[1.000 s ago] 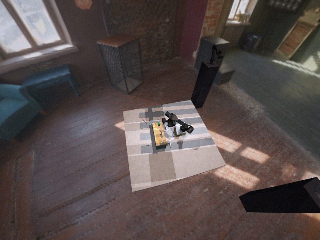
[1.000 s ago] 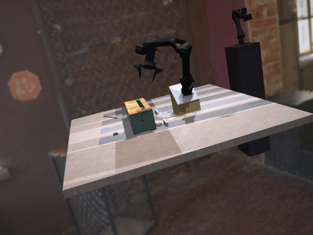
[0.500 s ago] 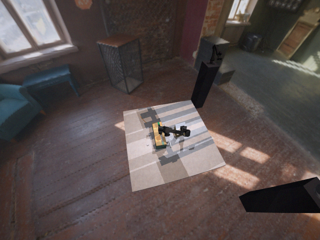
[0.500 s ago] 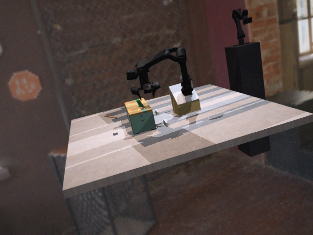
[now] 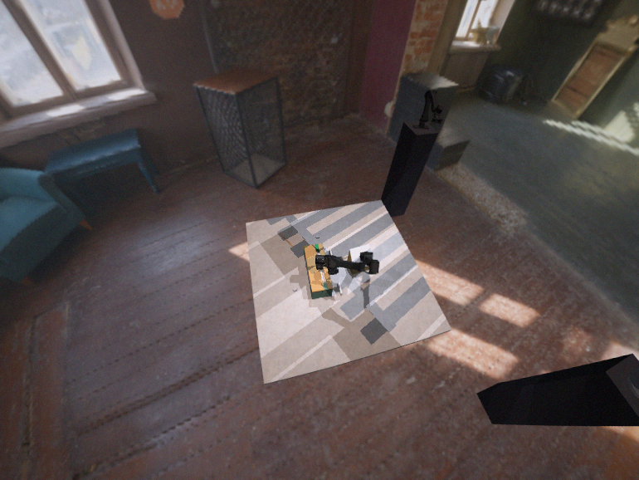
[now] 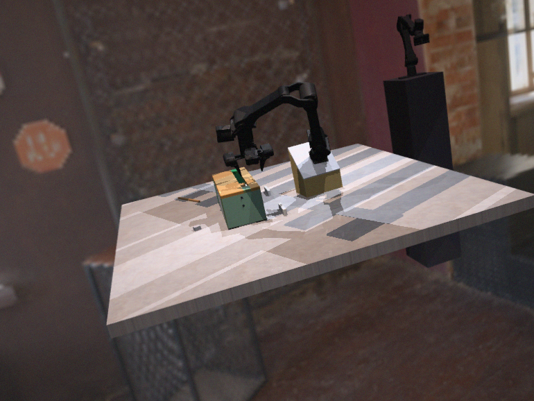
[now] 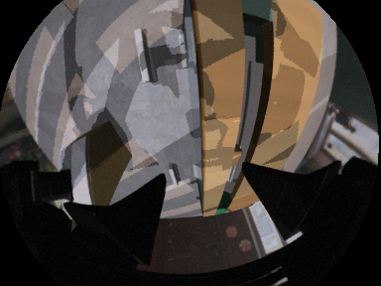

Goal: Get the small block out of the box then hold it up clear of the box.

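My gripper tip is now 50 mm short of the brown block, 50 mm above it and 30 mm to the left of it. From my gripper tip the other things lie so: thin orange stick: 410 mm to the right, 230 mm ahead, 140 mm below; then long box: 80 mm below, 30 mm ahead, 20 mm to the right.
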